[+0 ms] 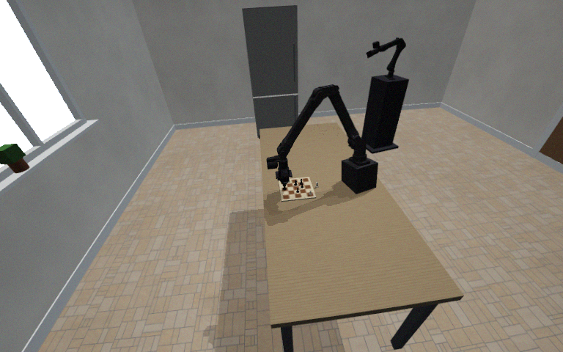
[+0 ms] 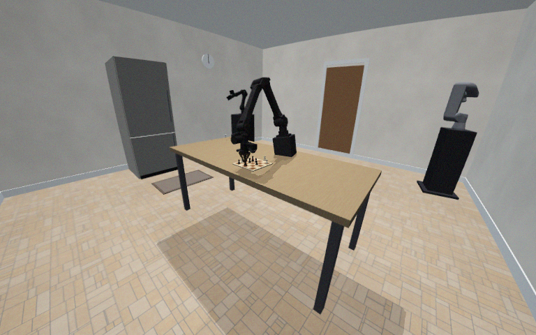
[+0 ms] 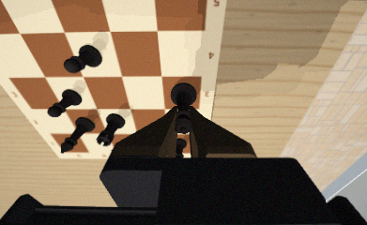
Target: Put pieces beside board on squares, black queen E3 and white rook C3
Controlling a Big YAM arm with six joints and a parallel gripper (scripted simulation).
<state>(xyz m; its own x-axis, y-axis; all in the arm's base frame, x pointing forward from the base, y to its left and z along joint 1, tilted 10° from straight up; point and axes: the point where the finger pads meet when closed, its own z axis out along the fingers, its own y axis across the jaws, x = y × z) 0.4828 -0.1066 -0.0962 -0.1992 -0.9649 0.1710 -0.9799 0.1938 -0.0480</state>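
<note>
Now: the black queen 10 mm to the left of my hand. Also, from my hand: chessboard (80 mm behind, 40 mm below, 20 mm to the left).
</note>
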